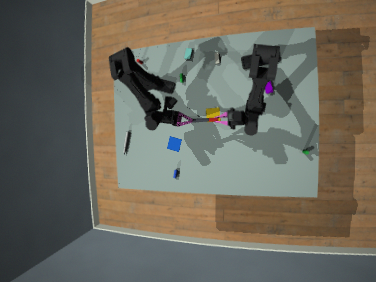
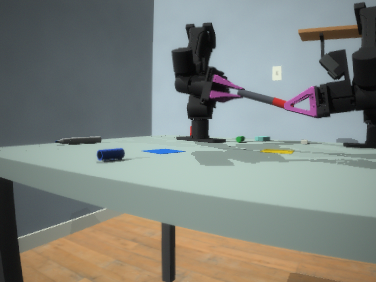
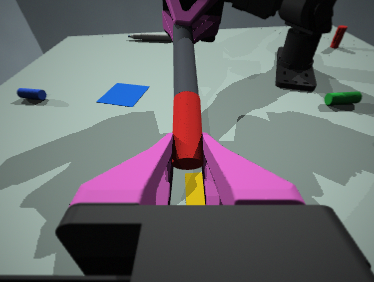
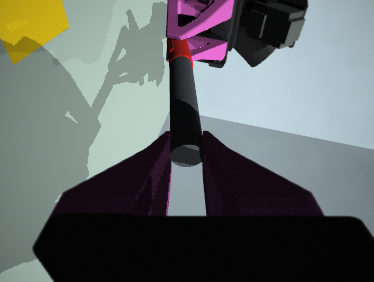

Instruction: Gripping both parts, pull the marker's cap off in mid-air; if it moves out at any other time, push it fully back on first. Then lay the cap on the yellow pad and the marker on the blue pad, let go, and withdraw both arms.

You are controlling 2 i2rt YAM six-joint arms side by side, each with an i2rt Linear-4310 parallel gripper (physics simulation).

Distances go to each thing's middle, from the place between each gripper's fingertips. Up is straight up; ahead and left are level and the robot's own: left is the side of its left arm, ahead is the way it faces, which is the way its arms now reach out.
Labels:
My right gripper is now 50 mm to the right of the dark grey marker (image 4: 187, 150), 10 mm short of it and 10 mm above it. From my right hand the other things lie so: red cap (image 3: 187, 154) (100 mm to the left, 30 mm below, 10 mm ahead); blue pad (image 3: 121, 94) (170 mm to the right, 140 mm below, 100 mm ahead).
Now: left hand 50 mm to the left of the dark grey marker, 20 mm below it and 10 mm past it. The rest, counted from my left hand: red cap right at my left hand; then blue pad 270 mm to the right, 110 mm below, 90 mm ahead.

